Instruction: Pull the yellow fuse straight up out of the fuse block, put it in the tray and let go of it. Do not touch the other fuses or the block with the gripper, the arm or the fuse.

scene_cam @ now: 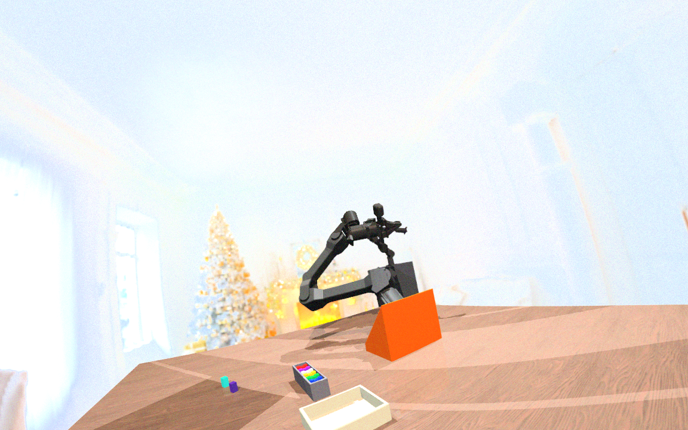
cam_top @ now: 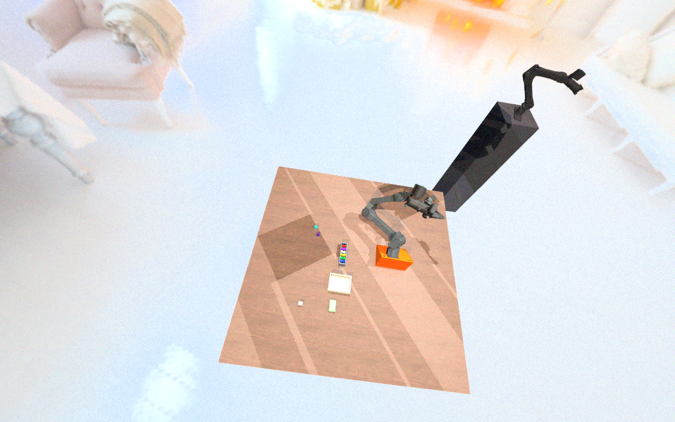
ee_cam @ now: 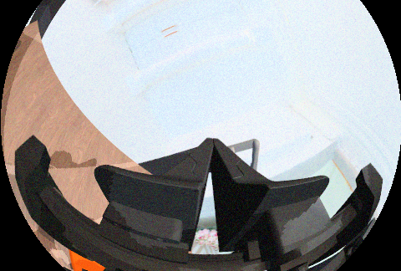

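My gripper tip is now 50 cm short of the yellow fuse, 37 cm above it and 14 cm to the right of it. From my gripper tip the other things lie so: cream tray (50 cm ahead, 39 cm below, 31 cm to the left); teal cube (69 cm ahead, 38 cm below, 4 cm to the right); purple cube (67 cm ahead, 38 cm below, 1 cm to the left).
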